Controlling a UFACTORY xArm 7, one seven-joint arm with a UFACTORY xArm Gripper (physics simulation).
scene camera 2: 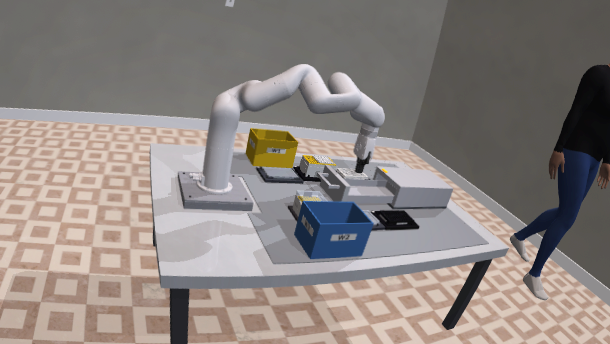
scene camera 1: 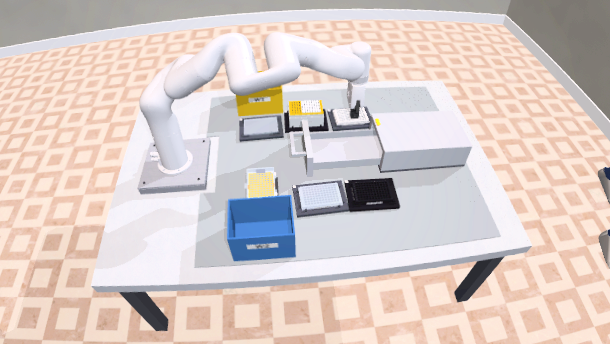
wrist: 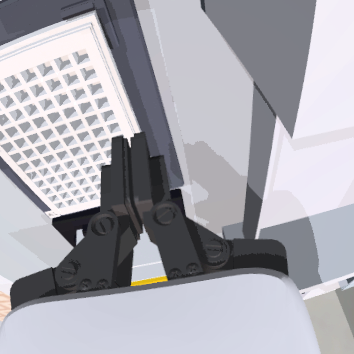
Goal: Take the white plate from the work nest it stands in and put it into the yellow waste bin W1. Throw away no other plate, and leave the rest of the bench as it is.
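Places are measured from the arm's base along level axes (x ahead, y left, z up), in metres.
Pixels of known places: gripper, fingertip midpoint: [scene camera 2: 358, 172] [scene camera 1: 354, 117] [wrist: 133, 153]; arm's base, origin of the base link: [scene camera 2: 214, 186] [scene camera 1: 175, 162].
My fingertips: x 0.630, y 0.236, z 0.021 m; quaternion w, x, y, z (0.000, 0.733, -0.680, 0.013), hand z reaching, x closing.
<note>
For each thing: its middle in the pictures, then the offset to it from my fingertips. "*": a spot on its surface instead.
- white plate, body centre: [wrist: 67, 140] [scene camera 1: 350, 116] [scene camera 2: 352, 173] dz -0.027, dx -0.008, dy +0.040 m
- dark grey work nest, surface spot: [wrist: 150, 120] * dz -0.034, dx -0.008, dy -0.011 m
- yellow waste bin W1, body centre: [scene camera 1: 259, 92] [scene camera 2: 271, 148] dz +0.014, dx -0.370, dy +0.126 m
- grey unit, surface spot: [scene camera 1: 425, 137] * dz +0.056, dx +0.233, dy -0.158 m
- yellow-and-white tip box, body centre: [wrist: 138, 276] [scene camera 1: 305, 113] [scene camera 2: 317, 166] dz -0.002, dx -0.182, dy +0.020 m
- blue bin W2, body centre: [scene camera 1: 262, 228] [scene camera 2: 333, 229] dz +0.014, dx -0.289, dy -0.514 m
- yellow tip rack, body centre: [scene camera 1: 261, 190] [scene camera 2: 312, 209] dz -0.007, dx -0.309, dy -0.357 m
- pale plate, body centre: [scene camera 1: 320, 195] [scene camera 2: 359, 217] dz -0.027, dx -0.125, dy -0.356 m
- black plate, body centre: [scene camera 1: 372, 191] [scene camera 2: 396, 217] dz -0.027, dx +0.042, dy -0.336 m
The white plate [scene camera 1: 343, 118] [scene camera 2: 347, 173] [wrist: 59, 125], with a grid of square wells, sits in a dark grey work nest [wrist: 150, 120] at the back of the bench. My gripper [scene camera 1: 355, 116] [scene camera 2: 360, 171] [wrist: 133, 153] is shut and empty, pointing down over the plate's edge on the drawer unit's side. I cannot tell whether the fingertips touch the plate. The yellow waste bin W1 [scene camera 1: 272, 106] [scene camera 2: 280, 158] stands at the back left, partly hidden by the arm in scene camera 1's view.
A grey unit [scene camera 1: 425, 137] [scene camera 2: 422, 192] with its drawer [scene camera 1: 345, 162] pulled out stands beside the nest. A yellow-and-white tip box [scene camera 1: 306, 119] stands between the nest and W1. Towards the front are blue bin W2 [scene camera 1: 262, 253], a yellow tip rack [scene camera 1: 261, 184], a pale plate [scene camera 1: 320, 196] and a black plate [scene camera 1: 372, 191].
</note>
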